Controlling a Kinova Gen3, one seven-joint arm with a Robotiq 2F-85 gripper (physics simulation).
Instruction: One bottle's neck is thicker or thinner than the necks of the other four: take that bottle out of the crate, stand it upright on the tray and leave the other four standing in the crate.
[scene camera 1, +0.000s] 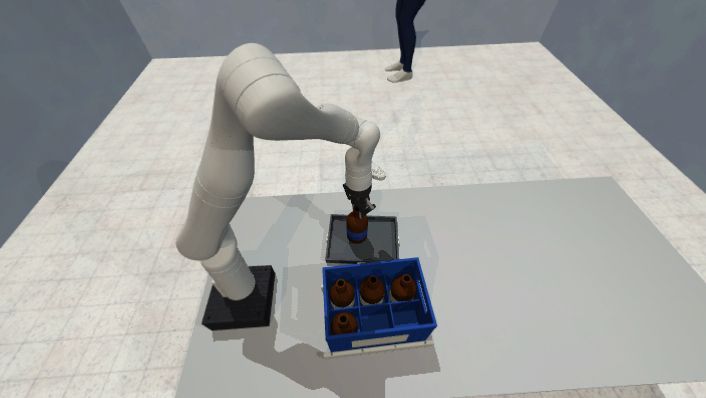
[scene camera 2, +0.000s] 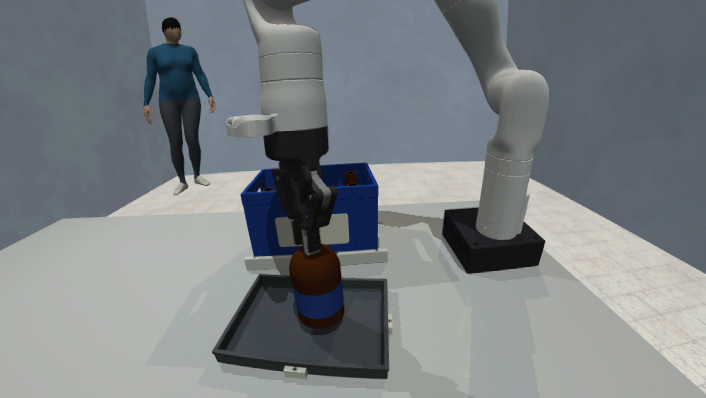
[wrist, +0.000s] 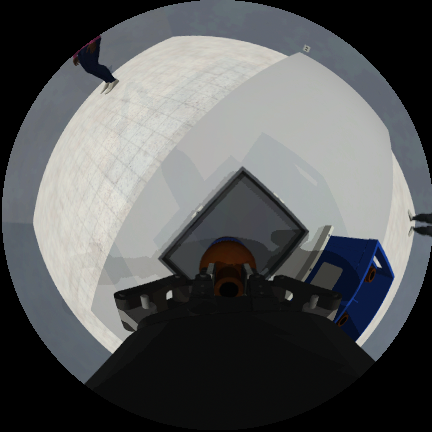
same spot on dark tray: (wrist: 244, 209) = (scene camera 2: 266, 334)
